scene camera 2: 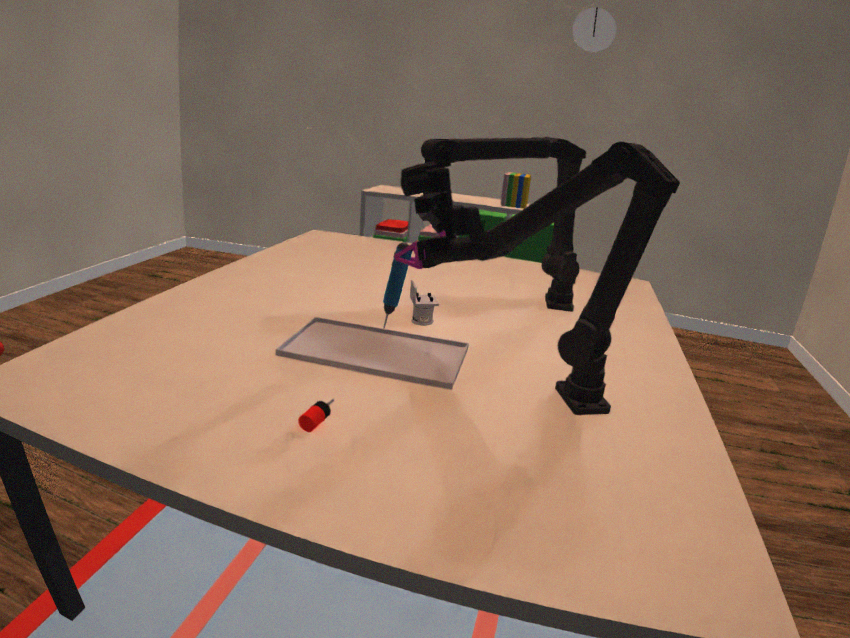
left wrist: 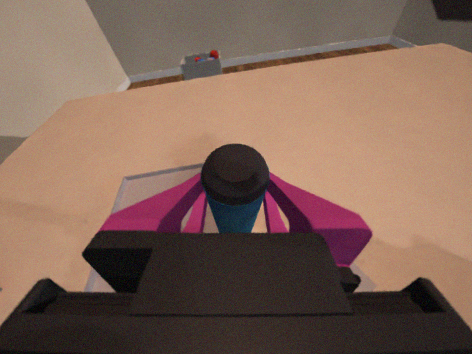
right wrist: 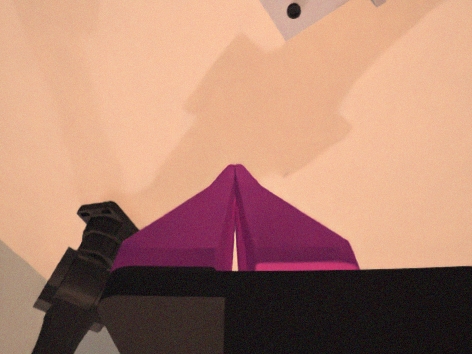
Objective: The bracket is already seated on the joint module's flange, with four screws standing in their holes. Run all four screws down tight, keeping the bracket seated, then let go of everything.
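The light grey bracket sits on the joint module, behind the tray in scene camera 2. Black screw heads show on it; I cannot count them all or tell how deep they are. My left gripper is shut on the blue screwdriver, which is slightly tilted, its tip down beside the tray's far rim, left of the joint module and apart from it. My right gripper is shut and empty, above the table with the bracket ahead of it; in scene camera 2 its fingertips are mostly hidden.
A grey tray lies in front of the joint module. A red cylindrical tool with a black collar and thin shaft lies nearer the table's front edge. In scene camera 2 the left arm's forearm crosses in front of the right arm's wrist. A shelf stands behind the table.
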